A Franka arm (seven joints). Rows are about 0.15 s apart.
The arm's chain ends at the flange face. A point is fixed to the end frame.
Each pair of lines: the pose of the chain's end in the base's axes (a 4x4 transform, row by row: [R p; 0 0 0 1], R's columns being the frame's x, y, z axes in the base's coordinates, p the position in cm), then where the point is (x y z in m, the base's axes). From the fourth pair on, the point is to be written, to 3 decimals.
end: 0.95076 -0.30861 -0.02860 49.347; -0.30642 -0.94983 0.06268 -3.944; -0.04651 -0.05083 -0.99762 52.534; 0 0 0 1
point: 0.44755 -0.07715 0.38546
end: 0.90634 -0.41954 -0.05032 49.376; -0.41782 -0.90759 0.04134 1.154; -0.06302 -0.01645 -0.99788 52.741; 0 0 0 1
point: 0.43963 -0.02386 0.38988
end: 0.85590 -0.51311 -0.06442 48.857; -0.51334 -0.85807 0.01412 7.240; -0.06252 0.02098 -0.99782 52.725; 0 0 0 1
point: 0.42844 0.03850 0.39185
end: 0.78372 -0.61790 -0.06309 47.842; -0.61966 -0.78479 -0.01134 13.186; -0.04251 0.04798 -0.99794 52.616; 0 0 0 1
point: 0.414 0.101 0.392
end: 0.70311 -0.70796 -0.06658 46.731; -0.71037 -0.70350 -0.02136 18.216; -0.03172 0.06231 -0.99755 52.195; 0 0 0 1
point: 0.400 0.157 0.388
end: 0.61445 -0.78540 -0.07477 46.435; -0.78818 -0.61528 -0.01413 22.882; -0.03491 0.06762 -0.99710 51.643; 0 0 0 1
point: 0.393 0.212 0.383
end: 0.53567 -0.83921 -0.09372 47.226; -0.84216 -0.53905 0.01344 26.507; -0.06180 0.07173 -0.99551 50.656; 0 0 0 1
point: 0.398 0.258 0.374
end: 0.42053 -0.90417 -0.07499 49.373; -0.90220 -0.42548 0.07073 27.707; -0.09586 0.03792 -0.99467 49.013; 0 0 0 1
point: 0.421 0.286 0.357
